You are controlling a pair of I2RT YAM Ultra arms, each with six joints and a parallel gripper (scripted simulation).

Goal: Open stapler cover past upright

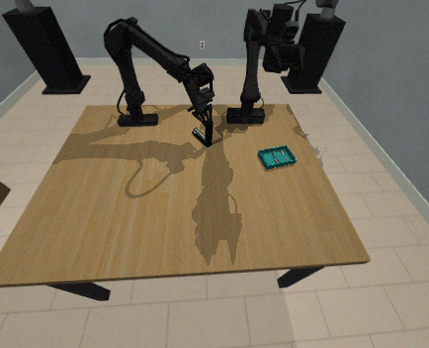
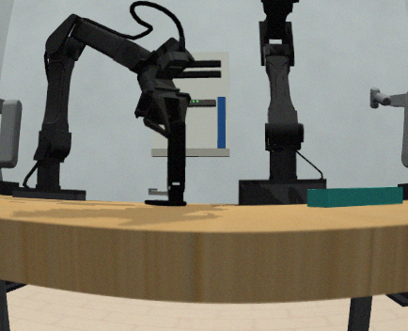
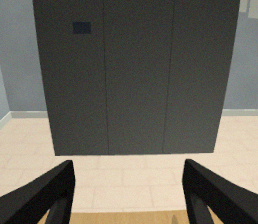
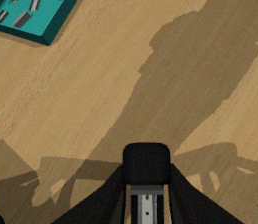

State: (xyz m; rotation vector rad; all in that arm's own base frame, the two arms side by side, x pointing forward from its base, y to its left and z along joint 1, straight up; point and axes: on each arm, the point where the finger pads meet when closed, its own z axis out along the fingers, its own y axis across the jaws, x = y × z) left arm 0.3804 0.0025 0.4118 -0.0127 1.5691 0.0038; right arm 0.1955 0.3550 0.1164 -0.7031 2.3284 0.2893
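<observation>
Right now the black stapler is 20 mm behind my right hand, 10 mm to the right of it and 80 mm below it. From my right hand the other things lie so: teal tray: 110 mm ahead, 310 mm to the left, 120 mm below; stapler cover: 40 mm below.
</observation>
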